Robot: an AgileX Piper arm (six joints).
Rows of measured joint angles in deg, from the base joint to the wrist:
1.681 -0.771 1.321 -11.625 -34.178 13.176
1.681 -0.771 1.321 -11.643 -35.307 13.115
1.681 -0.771 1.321 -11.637 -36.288 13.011
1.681 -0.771 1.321 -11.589 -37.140 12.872
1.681 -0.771 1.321 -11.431 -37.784 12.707
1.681 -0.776 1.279 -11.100 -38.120 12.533
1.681 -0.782 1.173 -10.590 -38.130 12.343
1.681 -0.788 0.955 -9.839 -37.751 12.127
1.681 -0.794 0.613 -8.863 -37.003 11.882
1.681 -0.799 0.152 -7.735 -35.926 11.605
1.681 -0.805 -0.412 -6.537 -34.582 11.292
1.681 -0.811 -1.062 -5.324 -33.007 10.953
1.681 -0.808 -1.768 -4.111 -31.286 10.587
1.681 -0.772 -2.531 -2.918 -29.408 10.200
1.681 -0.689 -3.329 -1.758 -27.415 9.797
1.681 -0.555 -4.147 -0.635 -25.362 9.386
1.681 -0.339 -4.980 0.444 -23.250 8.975
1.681 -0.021 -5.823 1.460 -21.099 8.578
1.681 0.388 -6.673 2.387 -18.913 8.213
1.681 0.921 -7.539 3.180 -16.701 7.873
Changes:
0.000 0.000 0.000 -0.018 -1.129 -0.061
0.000 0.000 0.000 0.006 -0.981 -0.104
0.000 0.000 0.000 0.048 -0.852 -0.139
0.000 0.000 0.000 0.158 -0.644 -0.165
0.000 -0.005 -0.042 0.331 -0.336 -0.174
0.000 -0.006 -0.106 0.510 -0.010 -0.190
0.000 -0.006 -0.218 0.751 0.379 -0.216
0.000 -0.006 -0.342 0.976 0.748 -0.245
0.000 -0.005 -0.461 1.128 1.077 -0.277
0.000 -0.006 -0.564 1.198 1.344 -0.313
0.000 -0.006 -0.650 1.213 1.575 -0.339
0.000 0.003 -0.706 1.213 1.721 -0.366
0.000 0.036 -0.763 1.193 1.878 -0.387
0.000 0.083 -0.798 1.160 1.993 -0.403
0.000 0.134 -0.818 1.123 2.053 -0.411
0.000 0.216 -0.833 1.079 2.112 -0.411
0.000 0.318 -0.843 1.016 2.151 -0.397
0.000 0.409 -0.850 0.927 2.186 -0.365
0.000 0.533 -0.866 0.793 2.212 -0.340

